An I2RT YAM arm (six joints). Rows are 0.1 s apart.
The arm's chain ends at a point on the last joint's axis. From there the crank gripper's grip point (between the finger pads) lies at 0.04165 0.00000 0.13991 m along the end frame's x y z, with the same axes.
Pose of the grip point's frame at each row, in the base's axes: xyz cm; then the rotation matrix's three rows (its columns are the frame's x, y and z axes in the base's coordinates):
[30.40, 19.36, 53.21], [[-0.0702, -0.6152, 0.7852], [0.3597, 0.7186, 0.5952], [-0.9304, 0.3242, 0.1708]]
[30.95, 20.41, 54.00], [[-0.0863, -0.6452, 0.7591], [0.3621, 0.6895, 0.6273], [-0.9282, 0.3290, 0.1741]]
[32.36, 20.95, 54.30], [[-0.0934, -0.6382, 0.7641], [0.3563, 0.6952, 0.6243], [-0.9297, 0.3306, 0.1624]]
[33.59, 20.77, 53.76], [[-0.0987, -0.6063, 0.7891], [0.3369, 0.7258, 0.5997], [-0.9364, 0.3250, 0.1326]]
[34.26, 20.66, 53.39], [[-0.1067, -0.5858, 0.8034], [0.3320, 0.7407, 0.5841], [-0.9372, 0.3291, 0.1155]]
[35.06, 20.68, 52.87], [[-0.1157, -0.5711, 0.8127], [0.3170, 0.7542, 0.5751], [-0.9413, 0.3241, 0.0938]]
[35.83, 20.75, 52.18], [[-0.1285, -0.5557, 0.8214], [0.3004, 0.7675, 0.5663], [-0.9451, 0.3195, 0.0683]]
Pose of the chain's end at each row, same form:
[19.71, 9.53, 54.70], [[-0.0702, -0.6152, 0.7852], [0.3597, 0.7186, 0.5952], [-0.9304, 0.3242, 0.1708]]
[20.69, 10.13, 55.43], [[-0.0863, -0.6452, 0.7591], [0.3621, 0.6895, 0.6273], [-0.9282, 0.3290, 0.1741]]
[22.06, 10.73, 55.90], [[-0.0934, -0.6382, 0.7641], [0.3563, 0.6952, 0.6243], [-0.9297, 0.3306, 0.1624]]
[22.96, 10.98, 55.80], [[-0.0987, -0.6063, 0.7891], [0.3369, 0.7258, 0.5997], [-0.9364, 0.3250, 0.1326]]
[23.46, 11.11, 55.68], [[-0.1067, -0.5858, 0.8034], [0.3320, 0.7407, 0.5841], [-0.9372, 0.3291, 0.1155]]
[24.17, 11.31, 55.48], [[-0.1157, -0.5711, 0.8127], [0.3170, 0.7542, 0.5751], [-0.9413, 0.3241, 0.0938]]
[24.87, 11.58, 55.16], [[-0.1285, -0.5557, 0.8214], [0.3004, 0.7675, 0.5663], [-0.9451, 0.3195, 0.0683]]

